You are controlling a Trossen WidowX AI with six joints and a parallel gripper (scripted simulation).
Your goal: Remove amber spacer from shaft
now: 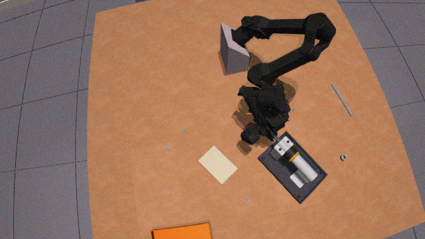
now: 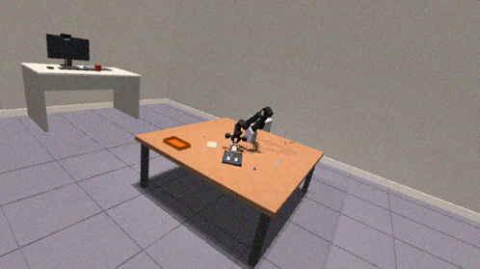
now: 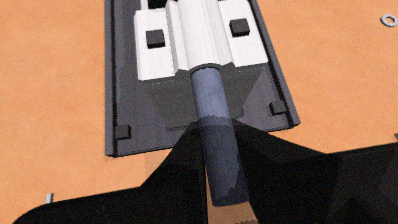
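My gripper tip is 40 mm short of the shaft, 30 mm to the right of it and 20 mm below it. From my gripper tip the other things lie so: amber spacer (70 mm ahead, 50 mm to the left, 20 mm above); then metal bar (170 mm behind, 340 mm to the left, 50 mm below); then cream pad (70 mm ahead, 200 mm to the right, 50 mm below).
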